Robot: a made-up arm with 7 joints. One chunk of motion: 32 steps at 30 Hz.
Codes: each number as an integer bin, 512 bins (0 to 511) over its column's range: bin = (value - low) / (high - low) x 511, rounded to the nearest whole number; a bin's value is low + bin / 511 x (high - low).
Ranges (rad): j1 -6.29..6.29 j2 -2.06..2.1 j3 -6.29..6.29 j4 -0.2..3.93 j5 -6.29..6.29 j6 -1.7..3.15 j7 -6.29..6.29
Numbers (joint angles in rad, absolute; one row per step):
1: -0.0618 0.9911 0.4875 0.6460 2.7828 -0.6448 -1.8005
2: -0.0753 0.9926 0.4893 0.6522 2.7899 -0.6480 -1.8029
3: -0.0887 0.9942 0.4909 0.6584 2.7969 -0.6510 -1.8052
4: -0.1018 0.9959 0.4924 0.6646 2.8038 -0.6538 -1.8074
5: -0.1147 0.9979 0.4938 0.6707 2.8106 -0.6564 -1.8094
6: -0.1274 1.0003 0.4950 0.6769 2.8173 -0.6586 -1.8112
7: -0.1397 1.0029 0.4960 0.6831 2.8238 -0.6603 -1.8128
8: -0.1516 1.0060 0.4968 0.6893 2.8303 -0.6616 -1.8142
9: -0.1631 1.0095 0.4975 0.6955 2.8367 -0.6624 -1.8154
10: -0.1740 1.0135 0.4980 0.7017 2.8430 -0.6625 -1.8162
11: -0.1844 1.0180 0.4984 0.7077 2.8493 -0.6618 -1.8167
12: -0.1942 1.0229 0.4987 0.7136 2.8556 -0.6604 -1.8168
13: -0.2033 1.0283 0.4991 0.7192 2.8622 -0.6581 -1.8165
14: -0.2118 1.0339 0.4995 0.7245 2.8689 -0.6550 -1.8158
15: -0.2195 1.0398 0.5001 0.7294 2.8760 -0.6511 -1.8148
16: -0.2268 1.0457 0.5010 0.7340 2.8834 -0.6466 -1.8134
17: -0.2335 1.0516 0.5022 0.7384 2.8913 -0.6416 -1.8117
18: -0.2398 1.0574 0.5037 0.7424 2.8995 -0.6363 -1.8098
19: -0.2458 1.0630 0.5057 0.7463 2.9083 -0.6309 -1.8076
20: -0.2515 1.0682 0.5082 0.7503 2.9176 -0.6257 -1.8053
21: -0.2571 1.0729 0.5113 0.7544 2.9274 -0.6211 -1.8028
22: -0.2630 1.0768 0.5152 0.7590 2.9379 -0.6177 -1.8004
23: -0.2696 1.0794 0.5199 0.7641 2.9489 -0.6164 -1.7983
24: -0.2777 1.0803 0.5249 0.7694 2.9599 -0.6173 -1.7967
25: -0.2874 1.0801 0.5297 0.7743 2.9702 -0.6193 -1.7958
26: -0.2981 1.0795 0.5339 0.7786 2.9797 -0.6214 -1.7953
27: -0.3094 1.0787 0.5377 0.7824 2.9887 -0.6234 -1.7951
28: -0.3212 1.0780 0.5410 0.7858 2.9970 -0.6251 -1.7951
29: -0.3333 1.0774 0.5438 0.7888 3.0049 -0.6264 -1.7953
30: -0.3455 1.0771 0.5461 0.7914 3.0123 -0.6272 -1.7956
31: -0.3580 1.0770 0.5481 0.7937 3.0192 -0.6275 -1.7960
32: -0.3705 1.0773 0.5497 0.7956 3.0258 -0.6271 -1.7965
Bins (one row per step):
1: 253 375 275 105 369 111 182
2: 252 375 275 105 369 111 182
3: 252 375 275 106 369 111 182
4: 251 375 276 107 369 110 182
5: 251 376 276 108 370 110 182
6: 250 376 276 108 370 110 182
7: 250 376 276 109 370 110 182
8: 249 377 276 110 370 109 182
9: 249 377 276 111 371 109 182
10: 248 378 276 112 371 109 182
11: 248 378 276 112 371 109 182
12: 248 379 276 113 371 110 182
13: 247 379 276 114 372 110 182
14: 247 380 276 114 372 110 182
15: 247 381 276 115 372 111 182
16: 246 381 276 116 373 111 182
17: 246 382 276 116 373 112 182
18: 246 383 276 117 373 112 182
19: 246 384 276 117 374 113 182
20: 245 384 276 118 374 113 182
21: 245 385 276 118 374 114 182
22: 245 385 276 119 375 114 182
23: 245 386 277 119 375 114 182
24: 244 386 277 120 376 114 183
25: 244 386 277 121 376 114 183
26: 243 386 277 121 377 114 183
27: 243 386 277 122 377 113 183
28: 242 385 277 122 377 113 183
29: 242 385 278 122 378 113 183
30: 241 385 278 123 378 113 183
31: 241 385 278 123 378 113 183
32: 240 385 278 123 378 113 183

